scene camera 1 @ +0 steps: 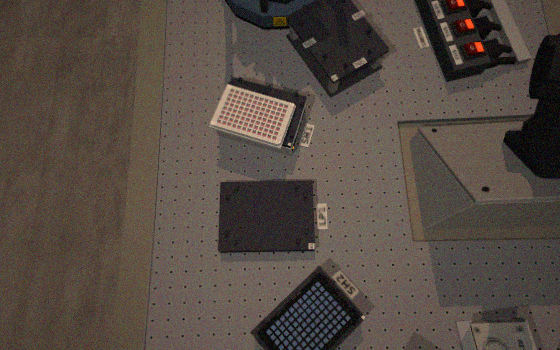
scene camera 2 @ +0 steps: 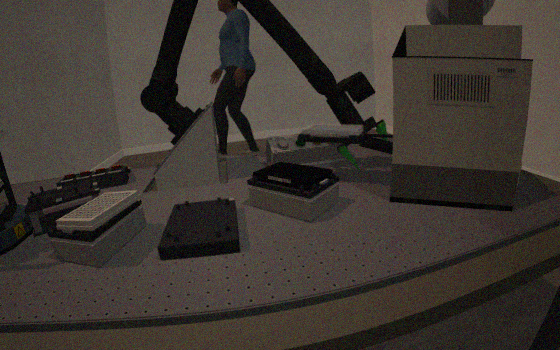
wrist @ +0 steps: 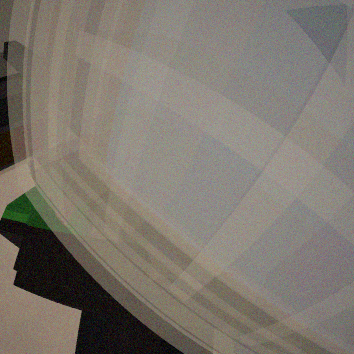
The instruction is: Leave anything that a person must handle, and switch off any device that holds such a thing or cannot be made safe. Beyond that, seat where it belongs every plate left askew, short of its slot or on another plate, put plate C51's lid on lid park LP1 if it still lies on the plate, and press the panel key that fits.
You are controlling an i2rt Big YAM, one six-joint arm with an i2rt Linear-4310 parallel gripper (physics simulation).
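Seen in the pictures: gripper, fingertip midpoint: [scene camera 2: 375,160] [wrist: 169,152]; arm's base, link origin: [scene camera 1: 552,156] [scene camera 2: 189,127].
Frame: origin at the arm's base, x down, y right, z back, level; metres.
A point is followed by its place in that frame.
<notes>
My gripper [scene camera 2: 367,144] is open at the back right of the table, its green fingers on either side of a pale lidded plate [scene camera 2: 334,130] @(x 0.003, y -0.352, z -0.263 m) that lies on a dark holder. In the wrist view that pale, translucent plate [wrist: 197,168] fills nearly the whole frame, and only one green finger [wrist: 21,211] @(x 0.010, y -0.500, z -0.191 m) shows at the lower left. A white plate with red wells [scene camera 1: 252,114] @(x 0.053, y 0.090, z -0.438 m) [scene camera 2: 115,199] @(x 0.052, y 0.067, z -0.421 m) sits shifted to the left on device SH1 [scene camera 1: 299,104] @(x 0.074, y 0.120, z -0.358 m) and overhangs it. Lid park LP1 [scene camera 1: 266,215] @(x 0.105, y -0.074, z -0.412 m) [scene camera 2: 200,226] @(x 0.105, y -0.076, z -0.439 m) is a bare dark pad. A black plate with blue wells [scene camera 1: 310,317] @(x 0.060, y -0.233, z -0.338 m) [scene camera 2: 294,177] @(x 0.061, y -0.240, z -0.377 m) sits in SH2.
A dark nest block [scene camera 1: 341,42] @(x 0.069, y 0.243, z -0.283 m) stands at the top, and a key panel [scene camera 1: 443,35] @(x 0.089, y 0.270, z -0.093 m) at the top right. A grey wedge [scene camera 1: 435,180] @(x 0.049, y -0.023, z -0.143 m) [scene camera 2: 192,153] @(x 0.049, y -0.027, z -0.143 m) and a tall grey cabinet [scene camera 2: 424,114] @(x -0.043, y -0.475, z -0.416 m) stand on the table. A person [scene camera 2: 235,69] walks behind it.
</notes>
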